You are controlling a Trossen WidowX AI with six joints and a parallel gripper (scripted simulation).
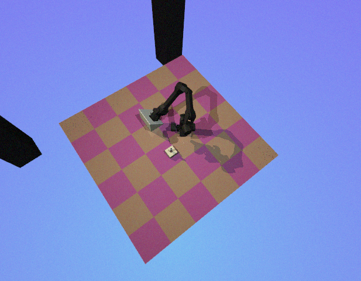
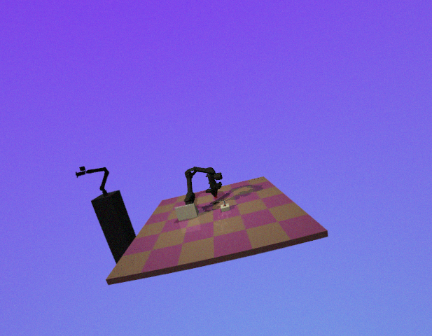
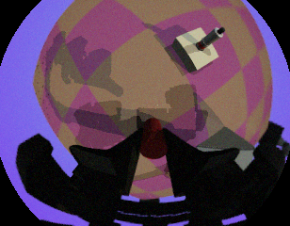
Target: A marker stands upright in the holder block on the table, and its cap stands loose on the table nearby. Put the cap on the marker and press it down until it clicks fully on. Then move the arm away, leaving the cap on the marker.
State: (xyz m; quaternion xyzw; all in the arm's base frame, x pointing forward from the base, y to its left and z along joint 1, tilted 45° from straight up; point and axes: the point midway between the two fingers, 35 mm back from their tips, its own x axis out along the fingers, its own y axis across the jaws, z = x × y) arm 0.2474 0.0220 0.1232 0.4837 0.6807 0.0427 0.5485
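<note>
Now: gripper tip 6 cm short of the pale holder block, 16 cm to the left of it and 6 cm above it. Also, from my gripper tip: red cap (1 cm above).
</note>
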